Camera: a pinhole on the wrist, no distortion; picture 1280 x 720 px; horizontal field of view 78.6 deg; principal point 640.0 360.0 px. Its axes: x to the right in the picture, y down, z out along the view. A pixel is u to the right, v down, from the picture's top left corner.
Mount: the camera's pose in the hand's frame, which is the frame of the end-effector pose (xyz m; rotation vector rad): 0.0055 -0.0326 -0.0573 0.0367 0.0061 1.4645
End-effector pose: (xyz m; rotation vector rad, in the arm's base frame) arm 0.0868 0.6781 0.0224 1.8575 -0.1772 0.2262
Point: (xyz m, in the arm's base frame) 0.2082 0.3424 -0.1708
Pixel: 532 250
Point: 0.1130 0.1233 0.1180
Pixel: 1048 358
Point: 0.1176 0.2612 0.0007
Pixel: 872 368
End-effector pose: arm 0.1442 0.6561 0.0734 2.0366 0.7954 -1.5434
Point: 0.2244 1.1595 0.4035
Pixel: behind the camera
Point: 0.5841 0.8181 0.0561
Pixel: behind the camera
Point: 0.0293 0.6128 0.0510
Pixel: 578 441
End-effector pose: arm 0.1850 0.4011 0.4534 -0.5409 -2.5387 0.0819
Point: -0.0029 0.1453 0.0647
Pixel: 290 597
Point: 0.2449 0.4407 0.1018
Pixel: outside the picture
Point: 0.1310 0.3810 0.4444
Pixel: 643 178
